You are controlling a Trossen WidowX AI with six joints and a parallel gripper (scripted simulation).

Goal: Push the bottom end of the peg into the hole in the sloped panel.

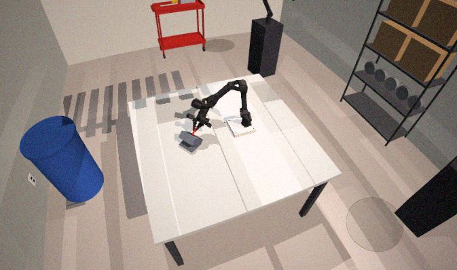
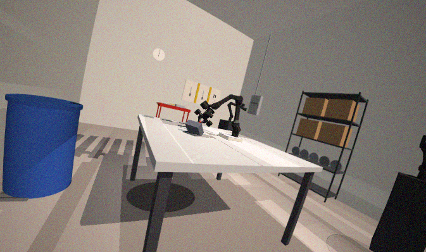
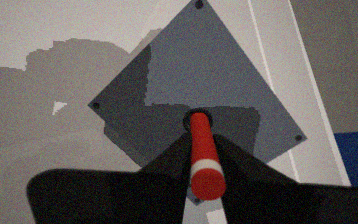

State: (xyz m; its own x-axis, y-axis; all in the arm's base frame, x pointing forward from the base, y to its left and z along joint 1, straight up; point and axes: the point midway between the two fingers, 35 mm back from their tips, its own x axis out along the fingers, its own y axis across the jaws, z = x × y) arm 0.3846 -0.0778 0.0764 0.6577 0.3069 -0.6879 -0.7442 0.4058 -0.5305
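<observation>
Now: the grey sloped panel 4 cm below my gripper tip, 4 cm ahead of it and 2 cm to the left of it. Also, from my gripper tip: red round peg: 1 cm behind, 1 cm above.
</observation>
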